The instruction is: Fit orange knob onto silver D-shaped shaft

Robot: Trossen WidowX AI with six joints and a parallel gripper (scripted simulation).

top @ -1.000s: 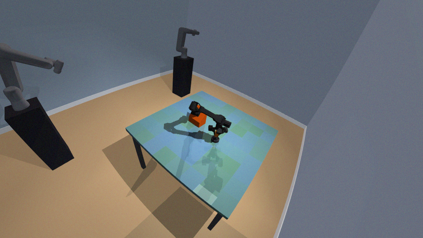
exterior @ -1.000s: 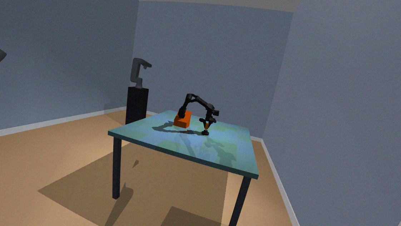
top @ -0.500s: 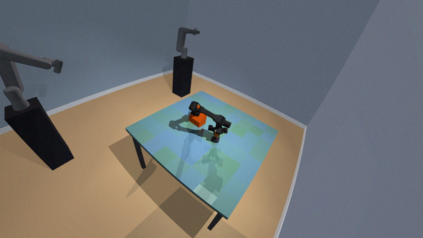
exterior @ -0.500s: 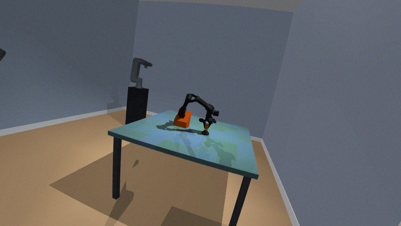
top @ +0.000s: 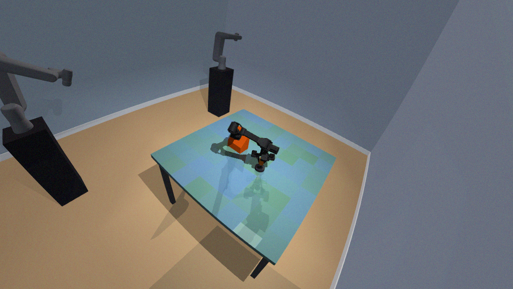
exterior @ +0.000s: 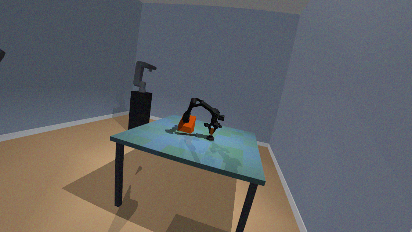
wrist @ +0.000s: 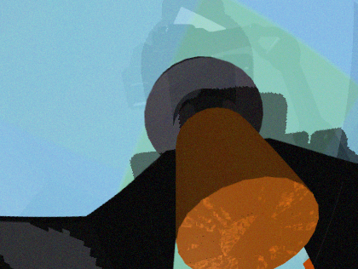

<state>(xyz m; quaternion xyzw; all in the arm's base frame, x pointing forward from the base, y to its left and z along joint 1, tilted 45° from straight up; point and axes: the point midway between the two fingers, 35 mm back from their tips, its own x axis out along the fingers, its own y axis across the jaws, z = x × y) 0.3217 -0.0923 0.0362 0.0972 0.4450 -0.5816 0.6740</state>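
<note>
Now: the orange knob 30 mm above my gripper tip. The rest, counted from my gripper tip: pedestal: 40 mm below.
</note>
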